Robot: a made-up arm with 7 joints.
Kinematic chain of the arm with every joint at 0, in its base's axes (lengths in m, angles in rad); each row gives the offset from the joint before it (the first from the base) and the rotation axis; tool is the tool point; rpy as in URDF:
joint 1: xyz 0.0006 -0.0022 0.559 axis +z
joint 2: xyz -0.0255 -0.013 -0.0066 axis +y
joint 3: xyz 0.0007 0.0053 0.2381 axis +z
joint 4: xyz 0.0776 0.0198 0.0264 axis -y
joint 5: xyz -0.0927 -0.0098 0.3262 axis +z
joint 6: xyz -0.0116 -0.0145 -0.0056 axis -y
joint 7: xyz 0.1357 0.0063 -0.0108 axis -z
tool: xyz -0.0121 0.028 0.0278 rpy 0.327 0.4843 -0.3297
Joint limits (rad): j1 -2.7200..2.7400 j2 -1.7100..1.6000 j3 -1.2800..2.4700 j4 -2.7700..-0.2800 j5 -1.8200..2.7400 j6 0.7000..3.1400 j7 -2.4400..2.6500
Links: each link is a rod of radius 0.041 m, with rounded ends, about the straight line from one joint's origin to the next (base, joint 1, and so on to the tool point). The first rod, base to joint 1, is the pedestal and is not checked.
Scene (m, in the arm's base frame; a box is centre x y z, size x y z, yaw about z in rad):
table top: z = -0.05
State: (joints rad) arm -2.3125 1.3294 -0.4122 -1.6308 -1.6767 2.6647 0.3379
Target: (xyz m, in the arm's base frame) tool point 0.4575 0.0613 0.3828
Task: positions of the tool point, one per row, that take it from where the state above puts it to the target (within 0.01 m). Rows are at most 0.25 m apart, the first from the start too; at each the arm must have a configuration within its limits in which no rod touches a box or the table.
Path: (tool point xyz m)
1: -0.1076 -0.3399 0.1577
2: 0.0998 -0.3480 0.1756
3: 0.2859 -0.2676 0.2216
4: 0.4129 -0.1193 0.2923
5: 0.4575 0.0613 0.3828

